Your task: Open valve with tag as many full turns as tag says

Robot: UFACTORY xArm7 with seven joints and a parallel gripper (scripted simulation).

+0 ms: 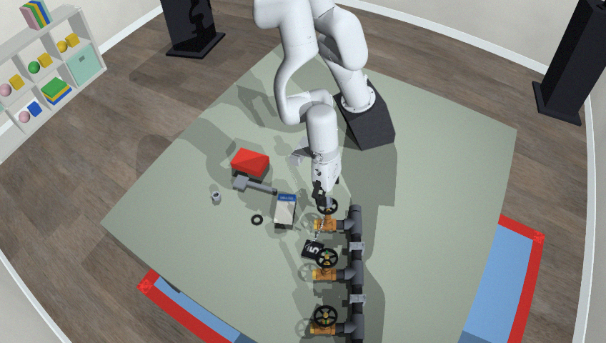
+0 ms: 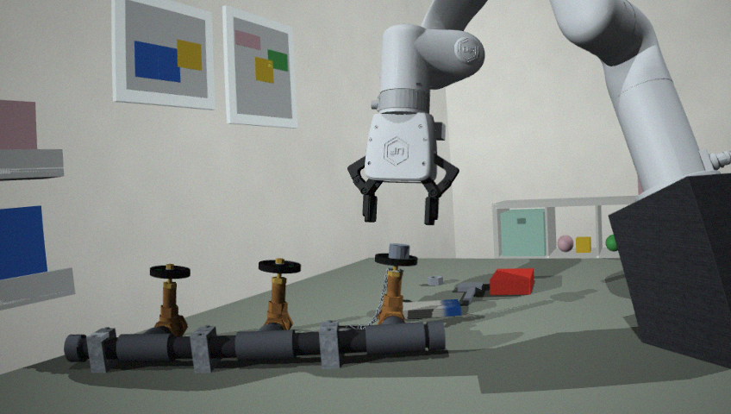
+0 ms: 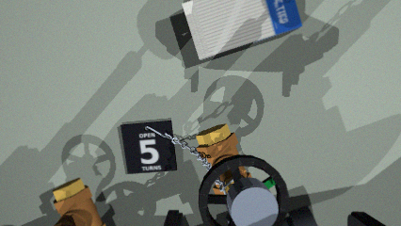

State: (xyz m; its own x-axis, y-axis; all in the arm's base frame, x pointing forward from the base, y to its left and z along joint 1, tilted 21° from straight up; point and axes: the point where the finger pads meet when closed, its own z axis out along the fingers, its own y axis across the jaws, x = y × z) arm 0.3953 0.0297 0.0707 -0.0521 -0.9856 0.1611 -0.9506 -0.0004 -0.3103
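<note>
My hand is 5 cm above the grey cap. Also, from my hand: black washer: 6 cm ahead, 22 cm to the right, 18 cm below; then blue box: 1 cm behind, 15 cm to the right, 18 cm below; then black tag: 11 cm ahead, 2 cm to the right, 18 cm below.
</note>
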